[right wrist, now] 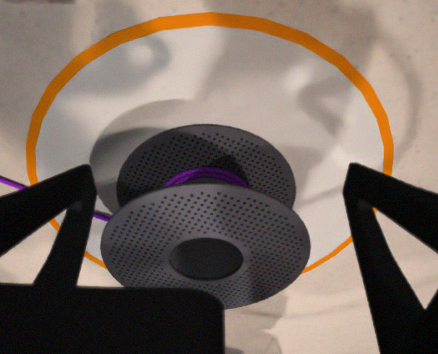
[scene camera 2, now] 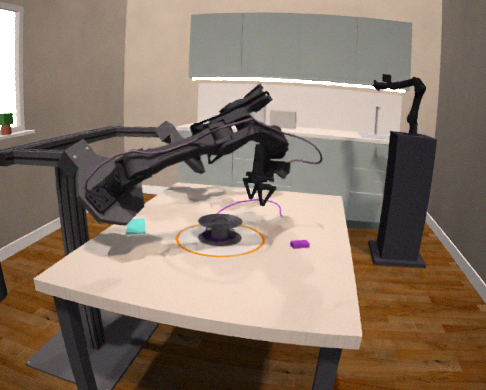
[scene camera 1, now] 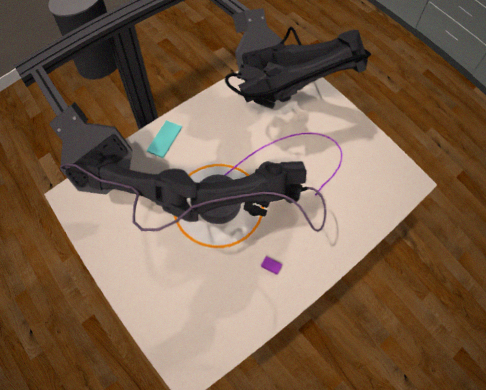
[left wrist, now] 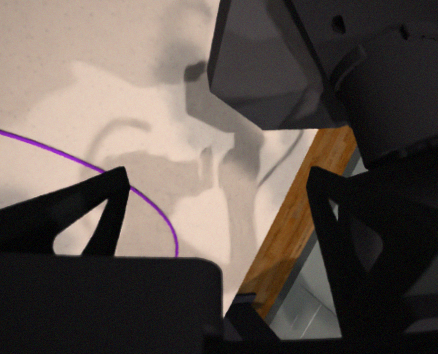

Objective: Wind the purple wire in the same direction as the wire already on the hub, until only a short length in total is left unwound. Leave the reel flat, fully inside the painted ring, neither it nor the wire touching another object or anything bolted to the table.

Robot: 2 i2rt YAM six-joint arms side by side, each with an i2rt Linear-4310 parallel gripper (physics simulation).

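Frame: origin at the left arm's base, x ahead, y left, z up, level; centimetres.
Seen in the pictures: left gripper, between the fingertips: (scene camera 2: pixel 208 156) (left wrist: pixel 218 176); right gripper, between the fingertips: (right wrist: pixel 219 178) (scene camera 2: pixel 256 202); left arm's base, origin of its link: (scene camera 1: pixel 264 58) (left wrist: pixel 377 52); right arm's base, origin of its link: (scene camera 2: pixel 111 187) (scene camera 1: pixel 95 160).
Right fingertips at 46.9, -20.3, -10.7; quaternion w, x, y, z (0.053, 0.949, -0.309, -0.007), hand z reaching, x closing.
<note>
Offsets run from my right fingertips to a thing's middle, as dx, dy, dz.
The dark reel {-8.6, -10.2, -8.9} (scene camera 1: pixel 216 214) (scene camera 2: pixel 220 221) (right wrist: pixel 205 215) stands flat inside the orange painted ring (scene camera 1: pixel 218 246) (scene camera 2: pixel 220 256) (right wrist: pixel 210 19). Purple turns show on its hub. The loose purple wire (scene camera 1: pixel 341 155) (scene camera 2: pixel 250 200) (left wrist: pixel 156 206) (right wrist: pixel 102 217) leaves the reel, crosses the ring and curves in a long arc to a free end, away from both blocks. My right gripper (scene camera 2: pixel 257 202) (right wrist: pixel 219 178) is open and empty, above the table. Its arm hides part of the reel in scene camera 1. My left gripper (left wrist: pixel 218 176) is open and empty, high over the table; it is mostly hidden in the scene views.
A teal block {-40.2, -21.2, -11.8} (scene camera 1: pixel 165 139) (scene camera 2: pixel 136 226) lies outside the ring, near the right arm's mount. A small purple block {+18.2, -1.1, -11.4} (scene camera 1: pixel 271 265) (scene camera 2: pixel 300 244) lies outside the ring on the other side. A dark pedestal (scene camera 2: pixel 404 200) bearing a small arm stands beyond the table.
</note>
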